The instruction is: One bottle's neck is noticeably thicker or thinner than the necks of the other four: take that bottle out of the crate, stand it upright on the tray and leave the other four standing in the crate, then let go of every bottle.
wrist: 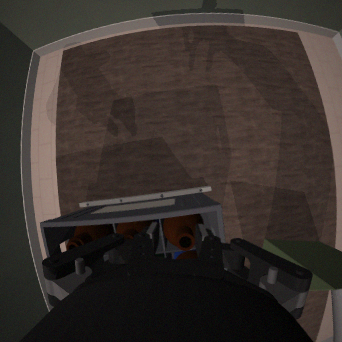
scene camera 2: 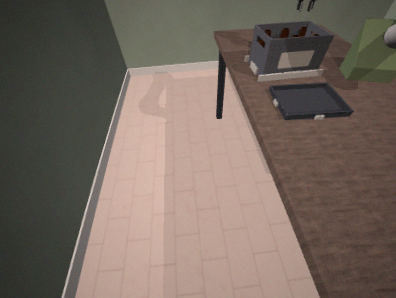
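Seen in the pictures: gripper, fingertip midpoint: [wrist: 176,231] [scene camera 2: 303,11]; arm's base, link origin: [scene camera 2: 395,36].
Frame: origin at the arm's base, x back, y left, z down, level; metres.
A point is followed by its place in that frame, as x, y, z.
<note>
The grey crate [scene camera 2: 260,55] @(-0.547, -0.006, 0.084) [wrist: 215,215] @(-0.303, -0.155, 0.003) stands at the table's far end and holds brown bottles. Their tops show in the scene view, one bottle [scene camera 2: 284,33] @(-0.436, -0.088, 0.021) near the middle. In the wrist view one bottle [wrist: 172,231] @(-0.360, -0.117, 0.044) shows between and beyond the fingertips, with others [wrist: 131,230] @(-0.425, -0.118, 0.035) [wrist: 82,235] @(-0.509, -0.102, 0.029) to its left and part of another [wrist: 189,255] @(-0.328, -0.061, 0.072) nearer the palm. Which neck differs I cannot tell. My gripper [scene camera 2: 305,6] @(-0.354, -0.150, -0.049) [wrist: 176,231] @(-0.354, -0.150, -0.049) is partly open and empty, above the crate. The dark tray [scene camera 2: 310,100] @(-0.372, 0.220, 0.165) lies in front of the crate; it does not show in the wrist view.
A green angular block [scene camera 2: 367,60] @(-0.093, 0.044, 0.084) [wrist: 305,262] @(-0.109, -0.049, 0.037) stands right of the crate, with a pale rounded object [scene camera 2: 392,36] @(-0.049, 0.038, -0.012) beside it. A pale strip [scene camera 2: 291,75] @(-0.400, 0.045, 0.153) [wrist: 145,197] @(-0.423, -0.156, 0.140) runs along the crate's front base. The table's left edge is close to crate and tray.
</note>
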